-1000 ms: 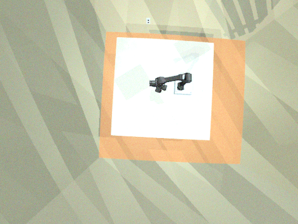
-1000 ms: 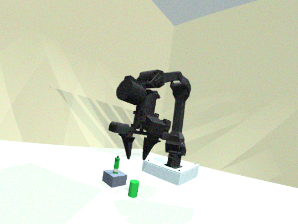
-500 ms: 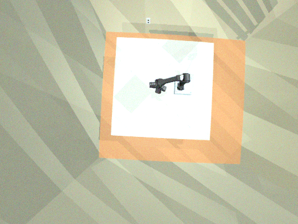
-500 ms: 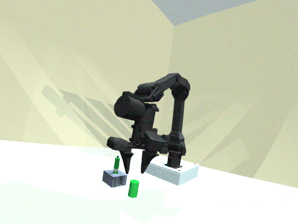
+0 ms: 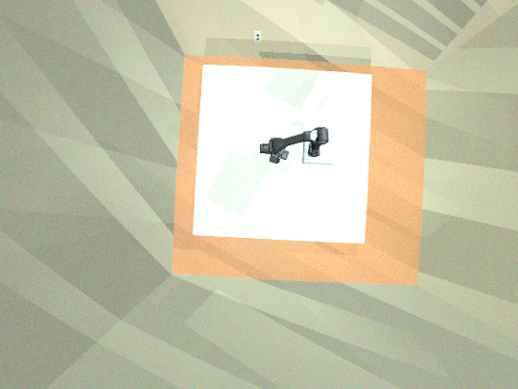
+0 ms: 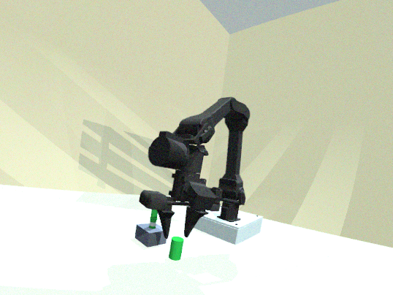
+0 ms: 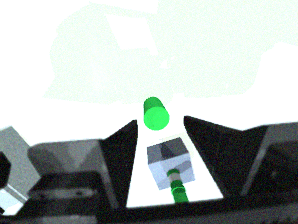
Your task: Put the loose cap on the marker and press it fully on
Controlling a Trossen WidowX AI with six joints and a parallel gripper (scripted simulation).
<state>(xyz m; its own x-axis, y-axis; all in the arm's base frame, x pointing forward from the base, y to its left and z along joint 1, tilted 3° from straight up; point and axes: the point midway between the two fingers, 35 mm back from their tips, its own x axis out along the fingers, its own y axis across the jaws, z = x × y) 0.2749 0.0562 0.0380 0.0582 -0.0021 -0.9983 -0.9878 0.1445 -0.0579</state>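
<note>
Now: gripper tip 3 cm above the green cap. Round my gripper tip: grey holder block: 10 cm to the right, 3 cm below, 1 cm ahead.
</note>
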